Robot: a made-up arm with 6 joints.
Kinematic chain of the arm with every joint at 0, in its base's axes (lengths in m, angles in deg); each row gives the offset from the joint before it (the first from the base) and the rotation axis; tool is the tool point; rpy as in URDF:
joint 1: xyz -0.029 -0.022 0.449 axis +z
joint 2: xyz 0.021 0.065 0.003 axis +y
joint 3: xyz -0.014 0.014 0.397 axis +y
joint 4: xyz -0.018 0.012 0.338 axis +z
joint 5: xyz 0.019 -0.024 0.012 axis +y
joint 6: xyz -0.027 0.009 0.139 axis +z
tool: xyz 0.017 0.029 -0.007 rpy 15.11 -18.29 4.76
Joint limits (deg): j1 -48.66..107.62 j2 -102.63..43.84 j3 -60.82..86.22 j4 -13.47..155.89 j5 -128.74..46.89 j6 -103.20..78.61
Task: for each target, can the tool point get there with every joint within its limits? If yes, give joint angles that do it. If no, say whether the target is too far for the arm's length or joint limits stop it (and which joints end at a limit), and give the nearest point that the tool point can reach.
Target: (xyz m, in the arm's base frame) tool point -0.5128 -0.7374 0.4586
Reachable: yes | joints 62.59 -87.56 -0.12 21.50 -4.95 -17.08
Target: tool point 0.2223 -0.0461 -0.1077
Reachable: no: joint limits stop it (at a limit: joint 1, joint 2, joint 3, joint 6) | nearest point 0.0704 -0.3666 -0.0194 | short by 0.366 m
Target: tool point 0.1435 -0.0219 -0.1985
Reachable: no: joint limits stop it (at a limit: joint 1, joint 2, joint 3, joint 6) | nearest point 0.0492 -0.3668 -0.0416 | short by 0.390 m
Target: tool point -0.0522 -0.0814 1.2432
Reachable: yes | joints 56.42 -0.07 -5.35 91.14 -62.90 4.98
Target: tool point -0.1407 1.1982 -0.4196
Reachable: no: too far | nearest point -0.3024 0.5985 0.0031 | short by 0.751 m
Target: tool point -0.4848 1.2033 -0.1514
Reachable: no: too far | nearest point -0.4136 0.6738 0.1093 | short by 0.595 m
